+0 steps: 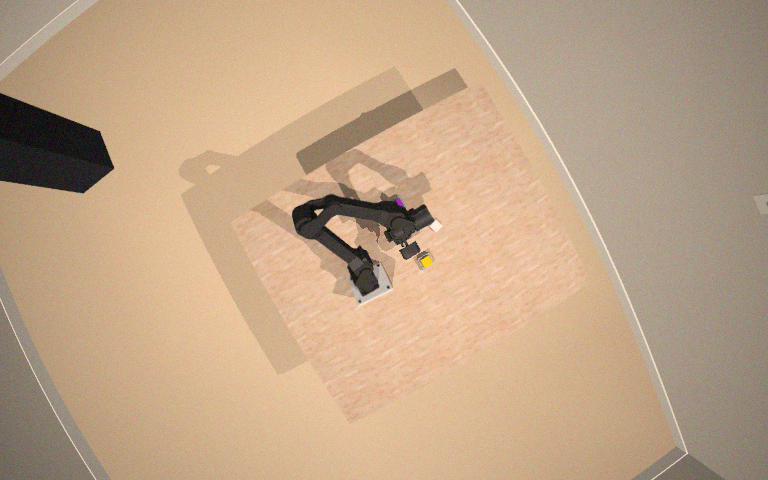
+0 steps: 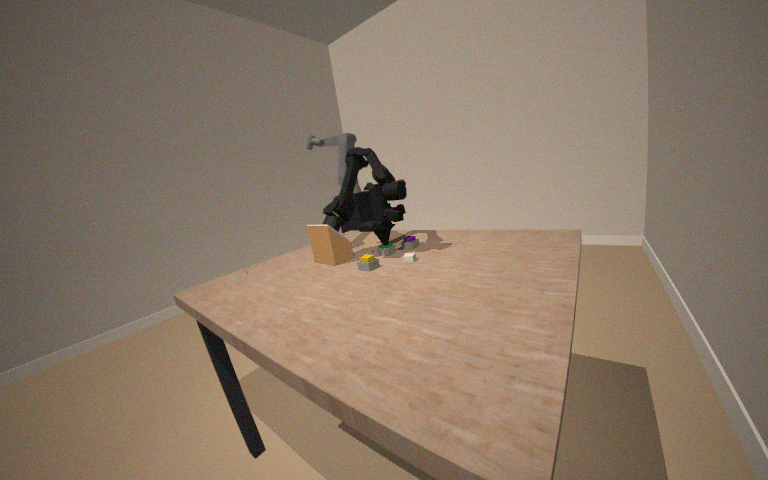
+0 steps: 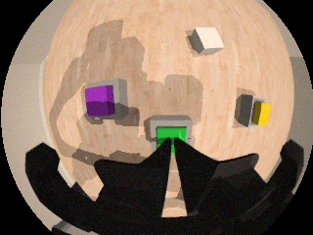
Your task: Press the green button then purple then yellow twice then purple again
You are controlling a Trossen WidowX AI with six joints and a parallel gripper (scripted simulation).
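The green button is 1 cm below my gripper tip. Also, from my gripper tip: purple button: 5 cm ahead, 8 cm to the left; white block: 13 cm ahead, 5 cm to the right, 2 cm below; yellow button: 3 cm ahead, 14 cm to the right.
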